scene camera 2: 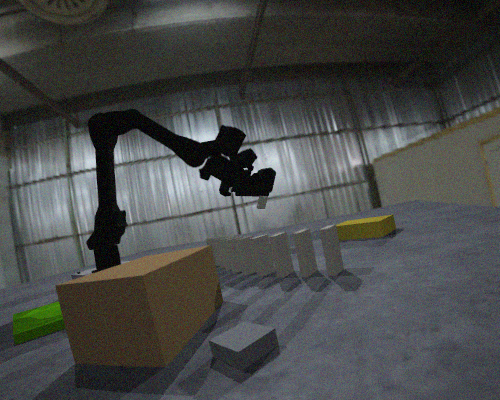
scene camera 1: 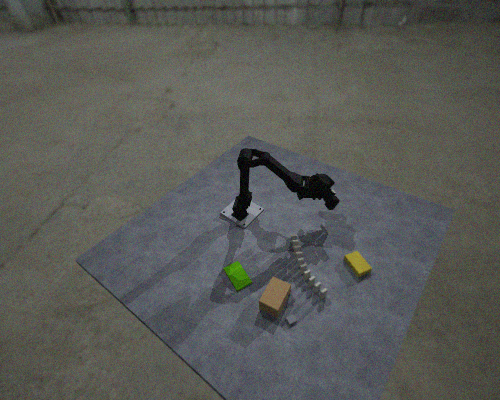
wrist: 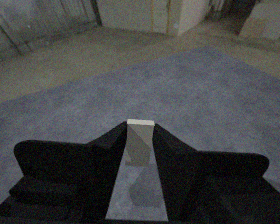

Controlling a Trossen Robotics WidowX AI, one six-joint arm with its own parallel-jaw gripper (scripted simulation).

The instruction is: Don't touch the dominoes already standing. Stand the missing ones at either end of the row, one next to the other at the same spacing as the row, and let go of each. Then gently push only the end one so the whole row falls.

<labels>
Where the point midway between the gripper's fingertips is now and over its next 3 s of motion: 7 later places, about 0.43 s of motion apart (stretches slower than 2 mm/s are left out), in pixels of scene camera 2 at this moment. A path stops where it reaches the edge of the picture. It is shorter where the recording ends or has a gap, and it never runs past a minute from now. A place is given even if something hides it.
The gripper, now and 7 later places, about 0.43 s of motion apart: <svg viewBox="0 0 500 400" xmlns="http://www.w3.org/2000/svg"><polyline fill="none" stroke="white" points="264,194 257,192 246,189 237,189 237,189 241,197 245,208 246,219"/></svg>
</labels>
